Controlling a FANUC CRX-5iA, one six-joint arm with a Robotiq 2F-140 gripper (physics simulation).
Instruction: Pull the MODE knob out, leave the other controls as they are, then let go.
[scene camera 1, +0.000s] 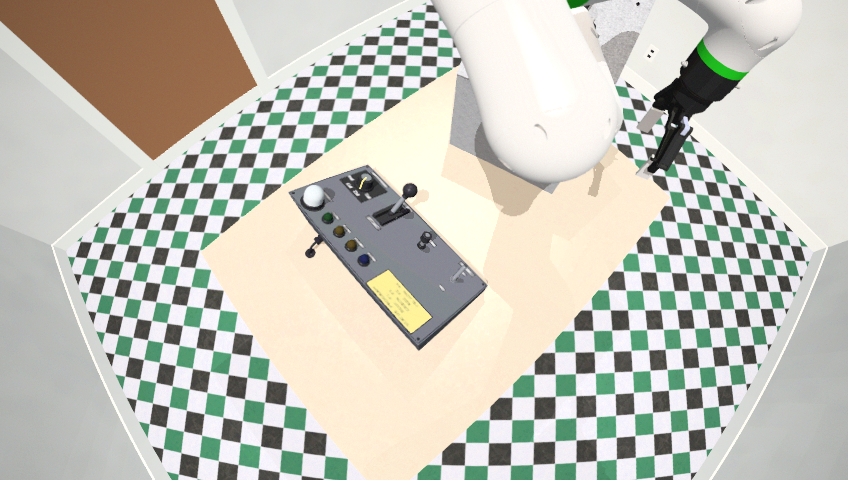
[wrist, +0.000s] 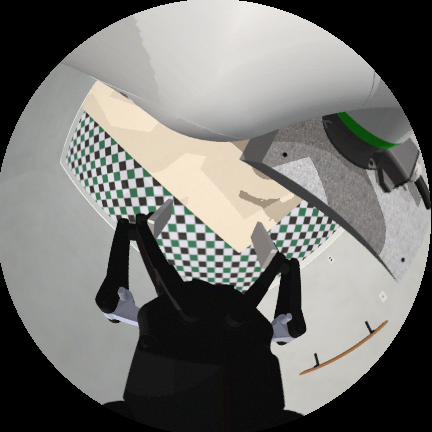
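Pixels of known places: gripper, fingertip midpoint: (scene camera 1: 641, 151) (wrist: 213, 219); arm's base, origin of the base link: (wrist: 358, 128).
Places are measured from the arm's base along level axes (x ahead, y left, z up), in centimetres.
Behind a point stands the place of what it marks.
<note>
A grey control panel (scene camera 1: 399, 252) @(x 55.1, y 1.1, z -27.7 cm) lies on the table in scene camera 1. Its labels are too small to read, so I cannot tell which control is marked MODE. A round dial (scene camera 1: 365, 181) @(x 47.5, y -19.8, z -27.3 cm) with a yellow pointer sits at its upper end. A small black knob (scene camera 1: 426, 236) @(x 47.7, y 3.2, z -26.5 cm) stands up from the panel's right half. My gripper (scene camera 1: 648, 144) @(x 6.8, y 29.8, z -2.0 cm) (wrist: 213, 219) @(x 6.8, y 29.8, z -2.0 cm) is open and empty, its two pads wide apart. It is off to the right of the panel, near the table's right corner, and touches none of the controls. The panel does not show in the wrist view.
The panel also bears a white dome (scene camera 1: 313, 196) @(x 61.6, y -21.6, z -18.8 cm), a ball-topped lever (scene camera 1: 408, 190) @(x 42.5, y -8.3, z -24.3 cm), several small coloured buttons, a metal switch (scene camera 1: 461, 272) @(x 48.0, y 15.4, z -28.4 cm) and a yellow label (scene camera 1: 399, 301) @(x 64.2, y 10.6, z -22.9 cm). A black handle (scene camera 1: 310, 252) @(x 70.9, y -20.6, z -39.2 cm) sticks out at its left side. The arm (scene camera 1: 535, 89) @(x 51.9, y 17.6, z 37.7 cm) hangs over the table's (scene camera 1: 333, 309) @(x 77.0, y -3.8, z -40.6 cm) upper part.
</note>
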